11 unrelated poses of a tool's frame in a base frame.
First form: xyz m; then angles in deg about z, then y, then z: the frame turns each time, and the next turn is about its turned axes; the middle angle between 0 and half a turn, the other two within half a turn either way.
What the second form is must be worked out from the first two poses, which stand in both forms.
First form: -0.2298 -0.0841 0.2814 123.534 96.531 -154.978
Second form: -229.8 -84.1 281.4 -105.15 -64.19 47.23
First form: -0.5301 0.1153 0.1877 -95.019 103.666 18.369
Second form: -530.1 115.3 187.7 127.65 67.25 30.41
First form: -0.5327 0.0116 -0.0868 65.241 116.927 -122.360
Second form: -532.7 11.6 -86.8 -121.02 -28.50 -8.75
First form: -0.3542 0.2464 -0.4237 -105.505 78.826 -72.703
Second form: -354.2 246.4 -423.7 -78.31 16.96 167.95
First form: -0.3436 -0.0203 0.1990 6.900 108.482 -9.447
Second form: -343.6 -20.3 199.0 -153.85 69.32 -145.41
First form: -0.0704 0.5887 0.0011 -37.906 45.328 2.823
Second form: -70.4 588.7 1.1 2.85 45.26 -33.89
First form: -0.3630 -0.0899 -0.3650 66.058 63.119 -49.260
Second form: -363.0 -89.9 -365.0 -56.22 35.60 -2.66
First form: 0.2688 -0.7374 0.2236 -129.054 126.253 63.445
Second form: 268.8 -737.4 223.6 129.34 21.13 -22.59
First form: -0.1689 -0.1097 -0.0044 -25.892 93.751 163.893
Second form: -168.9 -109.7 -4.4 103.30 -73.47 51.34
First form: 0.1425 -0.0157 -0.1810 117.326 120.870 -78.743
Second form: 142.5 -15.7 -181.0 -121.36 9.65 21.49
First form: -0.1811 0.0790 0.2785 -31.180 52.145 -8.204
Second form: -181.1 79.0 278.5 -10.40 51.40 -44.40
